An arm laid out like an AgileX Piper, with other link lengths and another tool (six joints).
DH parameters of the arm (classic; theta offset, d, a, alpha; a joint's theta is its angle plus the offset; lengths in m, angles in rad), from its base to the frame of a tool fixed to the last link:
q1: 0 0.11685 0 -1.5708
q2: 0.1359 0 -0.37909 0
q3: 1.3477 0 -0.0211 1.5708
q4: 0 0.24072 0 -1.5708
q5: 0 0 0 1.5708
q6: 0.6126 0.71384 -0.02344 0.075
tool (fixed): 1.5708 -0.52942 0 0
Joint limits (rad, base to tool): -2.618..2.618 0..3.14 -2.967..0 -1.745..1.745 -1.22..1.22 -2.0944..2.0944
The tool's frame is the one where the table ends.
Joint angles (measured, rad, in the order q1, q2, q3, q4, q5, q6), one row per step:
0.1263, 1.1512, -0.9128, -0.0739, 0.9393, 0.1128
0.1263, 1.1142, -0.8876, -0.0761, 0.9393, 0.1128
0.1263, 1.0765, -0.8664, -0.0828, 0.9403, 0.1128
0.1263, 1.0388, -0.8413, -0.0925, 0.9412, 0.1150
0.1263, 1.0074, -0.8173, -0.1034, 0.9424, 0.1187
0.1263, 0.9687, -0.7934, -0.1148, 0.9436, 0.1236
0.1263, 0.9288, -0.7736, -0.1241, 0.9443, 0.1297
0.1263, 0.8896, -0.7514, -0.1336, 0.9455, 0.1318
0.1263, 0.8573, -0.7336, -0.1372, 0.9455, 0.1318
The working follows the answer.
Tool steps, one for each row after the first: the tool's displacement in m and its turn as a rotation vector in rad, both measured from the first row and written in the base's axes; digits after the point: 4 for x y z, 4 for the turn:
-0.0114, -0.0017, 0.0001, -0.0007, -0.0120, 0.0003
-0.0223, -0.0040, 0.0013, -0.0053, -0.0282, 0.0011
-0.0336, -0.0067, 0.0006, -0.0123, -0.0410, 0.0003
-0.0432, -0.0095, -0.0015, -0.0205, -0.0486, -0.0017
-0.0542, -0.0126, -0.0024, -0.0276, -0.0636, -0.0049
-0.0646, -0.0153, -0.0020, -0.0312, -0.0842, -0.0096
-0.0752, -0.0180, -0.0031, -0.0375, -0.1011, -0.0110
-0.0837, -0.0195, -0.0041, -0.0391, -0.1160, -0.0110

Tool pose at each row, in the base's axes (x y z in m, rotation vector in rad; rounded; the steps above come from the unrounded poses):
0.2570, 0.0376, 0.3201, 2.4917, 1.3373, 0.5174
0.2456, 0.0359, 0.3202, 2.4840, 1.3333, 0.5311
0.2348, 0.0336, 0.3214, 2.4703, 1.3280, 0.5465
0.2235, 0.0309, 0.3207, 2.4575, 1.3217, 0.5556
0.2138, 0.0281, 0.3185, 2.4476, 1.3157, 0.5574
0.2028, 0.0250, 0.3176, 2.4348, 1.3055, 0.5683
0.1924, 0.0223, 0.3181, 2.4220, 1.2914, 0.5879
0.1818, 0.0196, 0.3170, 2.4075, 1.2829, 0.6018
0.1734, 0.0181, 0.3160, 2.3971, 1.2770, 0.6172

